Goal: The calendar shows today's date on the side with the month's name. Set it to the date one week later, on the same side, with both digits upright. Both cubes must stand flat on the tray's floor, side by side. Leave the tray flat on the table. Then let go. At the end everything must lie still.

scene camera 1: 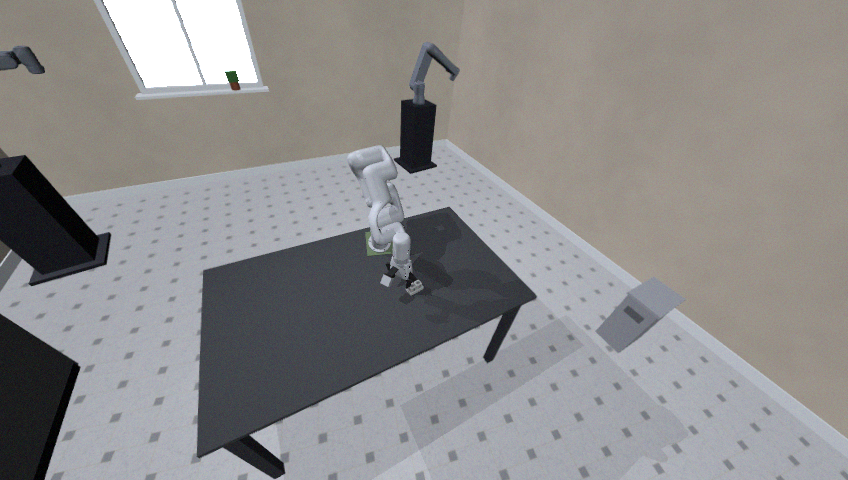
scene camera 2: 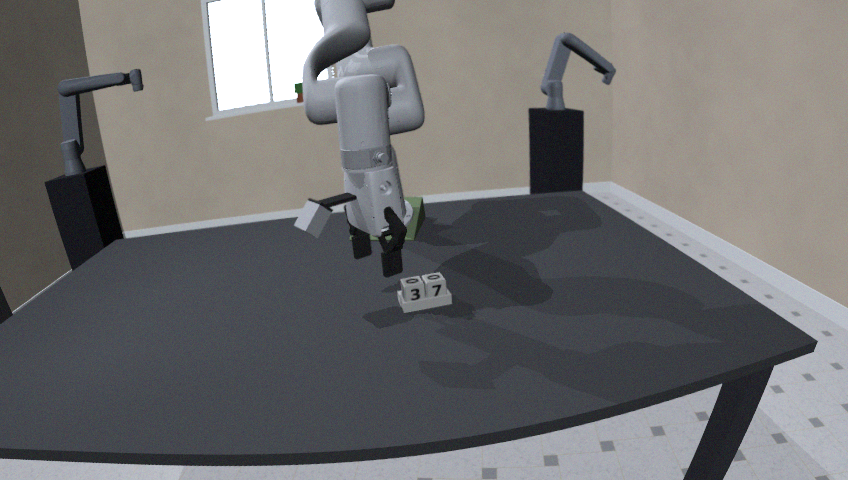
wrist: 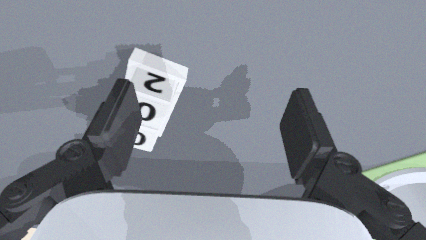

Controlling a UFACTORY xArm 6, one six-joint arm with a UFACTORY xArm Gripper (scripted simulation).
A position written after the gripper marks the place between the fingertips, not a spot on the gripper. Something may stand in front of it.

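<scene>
The wrist view shows the robot's gripper [wrist: 212,103] together with a white calendar tray [wrist: 139,58].
</scene>
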